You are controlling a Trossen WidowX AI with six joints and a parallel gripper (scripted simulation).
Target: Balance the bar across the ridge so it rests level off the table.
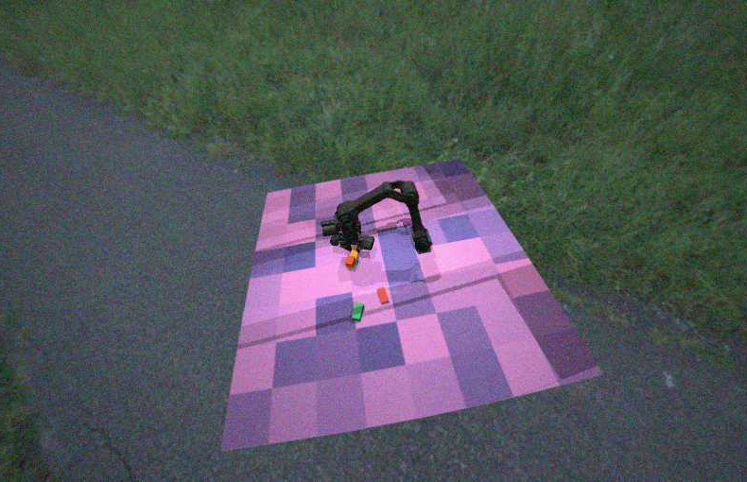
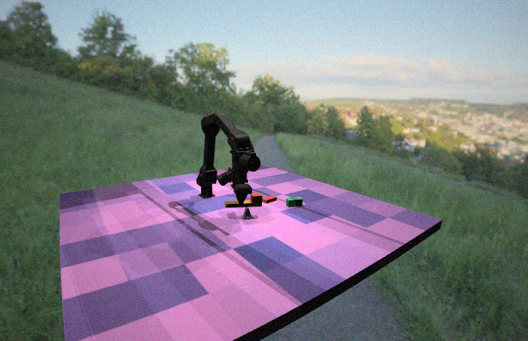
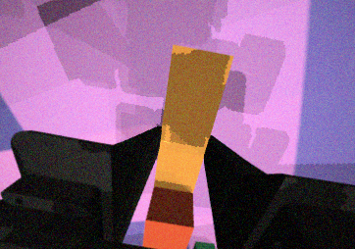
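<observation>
My gripper tip is 2 cm short of the bar, 4 cm to the right of it and 1 cm below it. Also, from my gripper tip: green block (2 cm ahead, 27 cm to the left, 4 cm below); then orange-red block (9 cm behind, 22 cm to the left, 5 cm below).
</observation>
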